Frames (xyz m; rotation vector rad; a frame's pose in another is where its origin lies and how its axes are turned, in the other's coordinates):
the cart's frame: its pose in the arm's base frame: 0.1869 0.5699 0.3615 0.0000 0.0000 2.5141
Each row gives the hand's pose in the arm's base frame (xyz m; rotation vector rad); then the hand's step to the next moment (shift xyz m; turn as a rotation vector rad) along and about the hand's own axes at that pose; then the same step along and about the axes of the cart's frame.
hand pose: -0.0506 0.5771 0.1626 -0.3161 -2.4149 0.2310
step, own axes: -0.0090 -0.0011 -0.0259 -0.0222 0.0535 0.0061
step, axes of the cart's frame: -0.0198 -0.0125 0.0143 0.0088 -0.0483 -0.0314
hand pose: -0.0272 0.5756 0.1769 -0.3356 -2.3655 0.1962
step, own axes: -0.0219 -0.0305 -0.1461 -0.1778 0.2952 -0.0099
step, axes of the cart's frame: -0.1063 -0.0413 0.0987 -0.0157 -0.2951 -0.1775
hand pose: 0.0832 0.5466 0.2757 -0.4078 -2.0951 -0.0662
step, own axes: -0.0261 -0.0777 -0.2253 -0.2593 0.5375 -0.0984
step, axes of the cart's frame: -0.2144 0.0013 0.1073 -0.0568 -0.5580 -0.2264
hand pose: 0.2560 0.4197 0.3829 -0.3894 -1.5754 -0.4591
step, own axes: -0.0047 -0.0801 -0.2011 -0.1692 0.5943 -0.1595
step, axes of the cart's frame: -0.2075 0.0616 -0.0024 -0.1100 -0.6147 -0.1314
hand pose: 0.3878 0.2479 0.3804 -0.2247 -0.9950 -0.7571
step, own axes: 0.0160 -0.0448 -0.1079 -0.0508 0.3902 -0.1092
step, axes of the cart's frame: -0.0939 0.0478 -0.0529 -0.1082 -0.3918 -0.0391
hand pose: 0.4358 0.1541 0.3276 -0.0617 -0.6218 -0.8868
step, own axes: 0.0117 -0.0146 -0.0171 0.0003 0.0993 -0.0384
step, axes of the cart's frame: -0.0157 0.0167 -0.0108 -0.0440 -0.0962 -0.0116
